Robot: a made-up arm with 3 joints.
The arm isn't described. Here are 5 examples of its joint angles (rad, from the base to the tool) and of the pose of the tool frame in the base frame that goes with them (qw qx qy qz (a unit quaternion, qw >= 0); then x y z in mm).
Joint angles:
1: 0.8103 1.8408 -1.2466
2: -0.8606 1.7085 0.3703
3: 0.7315 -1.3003 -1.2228
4: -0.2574 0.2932 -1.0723
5: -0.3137 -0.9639 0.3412
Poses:
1: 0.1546 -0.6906 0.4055 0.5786 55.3 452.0 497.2
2: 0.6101 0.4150 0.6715 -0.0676 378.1 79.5 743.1
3: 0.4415 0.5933 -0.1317 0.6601 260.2 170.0 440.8
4: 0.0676 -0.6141 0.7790 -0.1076 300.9 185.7 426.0
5: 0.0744 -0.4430 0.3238 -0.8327 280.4 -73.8 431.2
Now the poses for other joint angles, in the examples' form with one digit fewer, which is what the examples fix.
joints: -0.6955 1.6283 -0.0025
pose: 0.648 0.168 0.743 -0.010 377 156 702
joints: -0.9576 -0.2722 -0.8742
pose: 0.049 0.294 -0.912 0.283 253 -50 437
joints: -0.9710 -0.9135 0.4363
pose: 0.049 0.210 -0.495 0.842 174 -177 421
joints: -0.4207 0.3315 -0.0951
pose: 0.327 -0.282 0.790 -0.435 349 161 414
